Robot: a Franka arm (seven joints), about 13 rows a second.
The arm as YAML. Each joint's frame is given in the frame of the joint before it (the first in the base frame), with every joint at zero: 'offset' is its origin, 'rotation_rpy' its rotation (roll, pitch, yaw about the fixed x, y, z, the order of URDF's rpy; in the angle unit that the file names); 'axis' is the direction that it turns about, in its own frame. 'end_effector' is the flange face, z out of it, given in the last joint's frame.
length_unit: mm
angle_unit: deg
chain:
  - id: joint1
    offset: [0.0, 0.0, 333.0]
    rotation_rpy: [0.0, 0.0, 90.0]
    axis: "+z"
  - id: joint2
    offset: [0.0, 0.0, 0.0]
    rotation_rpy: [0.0, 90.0, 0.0]
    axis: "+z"
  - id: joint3
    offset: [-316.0, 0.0, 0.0]
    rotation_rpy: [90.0, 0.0, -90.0]
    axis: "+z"
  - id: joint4
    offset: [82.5, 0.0, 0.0]
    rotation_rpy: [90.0, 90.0, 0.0]
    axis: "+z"
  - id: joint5
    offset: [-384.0, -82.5, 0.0]
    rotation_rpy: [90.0, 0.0, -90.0]
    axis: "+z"
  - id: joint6
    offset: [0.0, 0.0, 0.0]
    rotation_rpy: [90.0, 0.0, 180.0]
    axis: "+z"
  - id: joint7
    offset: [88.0, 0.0, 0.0]
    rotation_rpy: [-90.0, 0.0, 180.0]
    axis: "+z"
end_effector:
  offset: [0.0, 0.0, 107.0]
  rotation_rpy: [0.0, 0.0, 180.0]
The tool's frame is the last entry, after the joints.
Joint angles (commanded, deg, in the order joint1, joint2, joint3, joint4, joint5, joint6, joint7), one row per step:
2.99, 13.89, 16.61, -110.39, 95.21, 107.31, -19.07
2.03, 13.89, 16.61, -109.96, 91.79, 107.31, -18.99
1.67, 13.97, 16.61, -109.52, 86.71, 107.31, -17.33
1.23, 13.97, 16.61, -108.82, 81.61, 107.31, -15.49
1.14, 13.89, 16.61, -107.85, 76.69, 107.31, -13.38
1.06, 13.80, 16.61, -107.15, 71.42, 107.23, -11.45
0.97, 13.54, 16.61, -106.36, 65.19, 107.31, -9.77
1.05, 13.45, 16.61, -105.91, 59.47, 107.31, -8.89
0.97, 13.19, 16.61, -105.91, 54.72, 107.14, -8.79
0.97, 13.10, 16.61, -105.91, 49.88, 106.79, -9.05
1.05, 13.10, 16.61, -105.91, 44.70, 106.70, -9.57
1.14, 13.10, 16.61, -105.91, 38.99, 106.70, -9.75
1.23, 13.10, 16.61, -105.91, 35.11, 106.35, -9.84
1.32, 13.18, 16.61, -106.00, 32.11, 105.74, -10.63
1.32, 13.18, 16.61, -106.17, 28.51, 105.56, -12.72
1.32, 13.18, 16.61, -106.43, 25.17, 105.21, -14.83
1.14, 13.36, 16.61, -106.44, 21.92, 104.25, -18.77
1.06, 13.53, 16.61, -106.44, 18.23, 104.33, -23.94
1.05, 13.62, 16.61, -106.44, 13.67, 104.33, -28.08
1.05, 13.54, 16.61, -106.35, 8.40, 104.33, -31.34
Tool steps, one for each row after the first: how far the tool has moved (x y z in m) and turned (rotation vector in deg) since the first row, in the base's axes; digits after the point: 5 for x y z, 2 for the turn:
0.00340, -0.00947, -0.00026, -2.53, -1.36, 0.89
0.00312, -0.01361, -0.00315, -6.47, -1.57, 3.13
0.00422, -0.01894, -0.00322, -10.47, -1.91, 5.10
0.00499, -0.02112, -0.00016, -14.39, -2.30, 7.03
0.00468, -0.02391, 0.00049, -18.72, -2.73, 9.09
0.00471, -0.02811, 0.00255, -23.98, -4.01, 11.23
0.00362, -0.03103, 0.00096, -28.82, -5.46, 13.50
0.00167, -0.03536, -0.00136, -32.80, -7.01, 15.58
-0.00048, -0.03922, -0.00534, -36.73, -8.70, 18.10
-0.00202, -0.04331, -0.01018, -40.95, -10.76, 20.76
-0.00310, -0.04834, -0.01505, -45.70, -12.71, 23.49
-0.00447, -0.05152, -0.01833, -48.83, -13.85, 25.66
-0.00648, -0.05386, -0.02248, -50.97, -15.03, 28.08
-0.00746, -0.05823, -0.02641, -53.38, -17.69, 31.02
-0.00905, -0.06247, -0.03079, -55.44, -20.04, 34.16
-0.01007, -0.06823, -0.03528, -56.56, -23.45, 38.63
-0.00886, -0.07388, -0.03877, -57.74, -28.58, 43.45
-0.00777, -0.08011, -0.04162, -59.75, -32.95, 48.51
-0.00598, -0.08722, -0.04191, -62.56, -36.79, 53.59

